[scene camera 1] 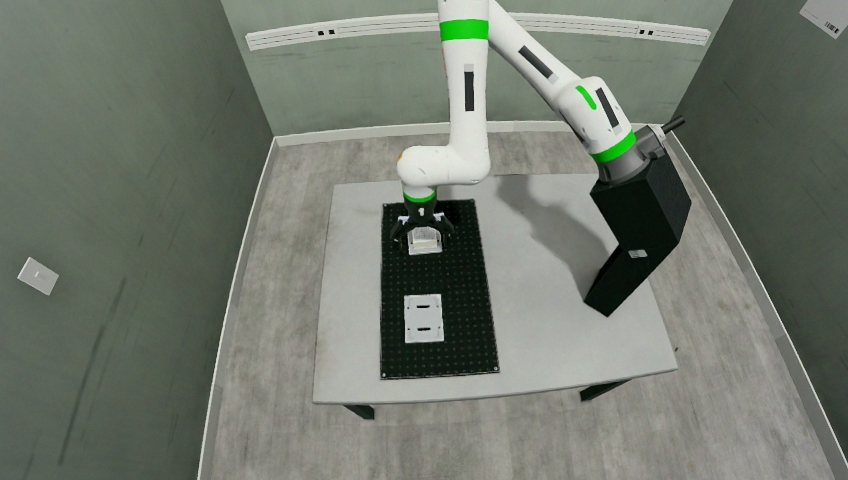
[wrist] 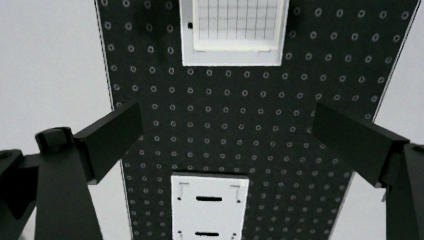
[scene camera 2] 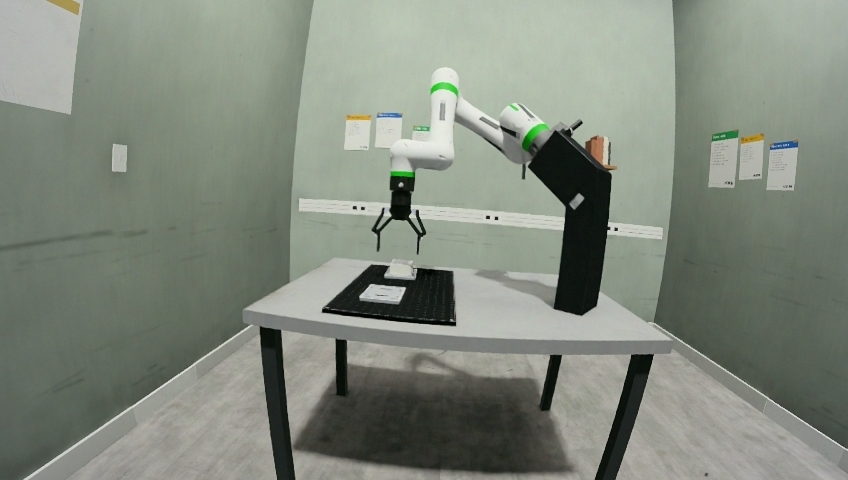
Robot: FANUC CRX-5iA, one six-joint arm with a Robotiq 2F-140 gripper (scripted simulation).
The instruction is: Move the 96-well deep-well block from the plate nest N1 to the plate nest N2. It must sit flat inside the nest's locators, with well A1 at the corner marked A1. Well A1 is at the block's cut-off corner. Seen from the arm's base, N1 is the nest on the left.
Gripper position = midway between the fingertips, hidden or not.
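Observation:
The gripper [scene camera 2: 397, 252] is visible, and the wrist view [wrist: 227, 117] gives another look at it.

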